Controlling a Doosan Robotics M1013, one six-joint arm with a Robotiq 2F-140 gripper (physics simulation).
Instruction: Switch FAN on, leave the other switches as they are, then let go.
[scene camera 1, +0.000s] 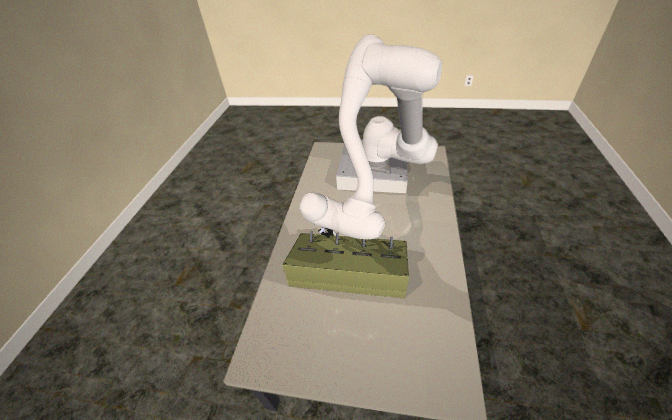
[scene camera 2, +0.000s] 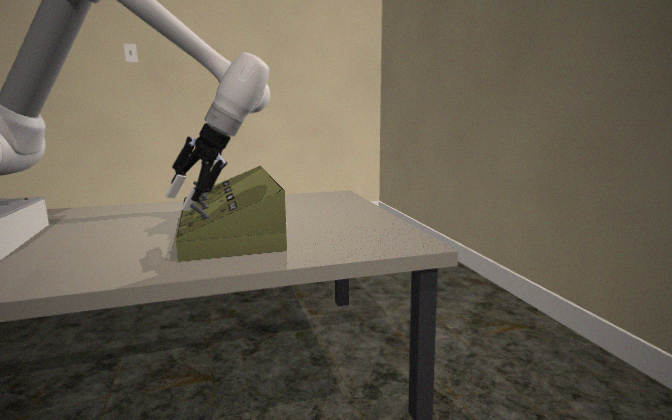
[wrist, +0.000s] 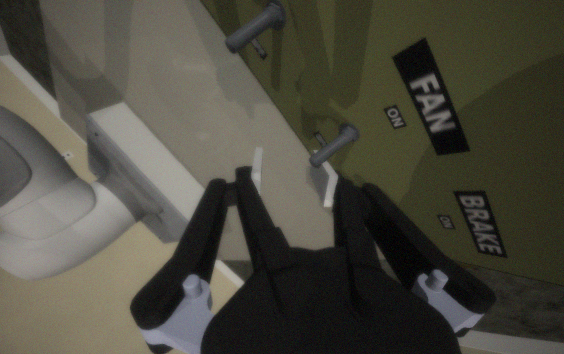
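Note:
The FAN lever (wrist: 334, 145) is a grey peg under the FAN label (wrist: 431, 97) on a sloped green switch box (scene camera 1: 345, 280) (scene camera 2: 235, 240) (wrist: 515, 100). It leans toward the box's low edge, away from the ON mark (wrist: 395, 116). My gripper (scene camera 2: 182, 193) (wrist: 287, 161) is at the low edge, its fingers partly apart. In the wrist view one pad is just behind the FAN lever's tip and the other stands well to the left. The lever does not show gripped between them. In scene camera 1 the fingertips are hidden.
Another lever (wrist: 255, 27) stands beside the FAN lever on the same box. The BRAKE label (wrist: 480, 223) is on the other side, its lever hidden in the wrist view. The box stands on a pale table (scene camera 1: 350, 360) (scene camera 2: 350, 240), before the arm's base (scene camera 1: 372, 184).

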